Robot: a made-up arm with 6 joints.
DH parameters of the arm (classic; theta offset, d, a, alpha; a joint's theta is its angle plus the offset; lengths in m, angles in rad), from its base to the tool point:
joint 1: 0 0.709 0.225 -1.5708
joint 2: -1.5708 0 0.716 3.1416
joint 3: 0 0 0.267 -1.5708
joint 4: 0 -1.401 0 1.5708
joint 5: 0 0 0 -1.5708
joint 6: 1.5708 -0.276 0 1.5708
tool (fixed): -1.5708 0 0 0
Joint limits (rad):
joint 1: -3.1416..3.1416
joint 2: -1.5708..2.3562
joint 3: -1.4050..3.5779
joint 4: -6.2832..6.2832
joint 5: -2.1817..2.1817
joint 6: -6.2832..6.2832
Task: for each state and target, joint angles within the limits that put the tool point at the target. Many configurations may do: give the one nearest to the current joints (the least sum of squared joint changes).
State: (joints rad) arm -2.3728 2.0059 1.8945 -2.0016 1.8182 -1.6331
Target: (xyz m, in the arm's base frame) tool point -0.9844 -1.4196 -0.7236
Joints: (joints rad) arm -2.0416 2.3562 1.5012 -2.0954 1.7851 -1.6331
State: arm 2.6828 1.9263 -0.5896 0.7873 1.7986 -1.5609
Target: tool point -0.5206 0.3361 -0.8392
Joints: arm 2.3104 1.7943 -0.3527 0.6265 1.7875 -1.5609
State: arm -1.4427 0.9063 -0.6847 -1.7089 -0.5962 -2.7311
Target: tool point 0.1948 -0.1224 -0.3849
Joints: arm -1.4361 0.9811 -1.1843 -1.6365 -0.6962 -2.7311
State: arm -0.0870 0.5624 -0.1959 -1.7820 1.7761 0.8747
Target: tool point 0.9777 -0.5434 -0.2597
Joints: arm -0.2681 0.9976 -0.5273 -1.8269 1.6924 0.8747
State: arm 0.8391 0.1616 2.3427 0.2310 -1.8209 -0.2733
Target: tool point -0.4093 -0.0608 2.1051
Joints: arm 0.2085 0.4964 2.9397 -0.1119 -2.1817 -0.2733
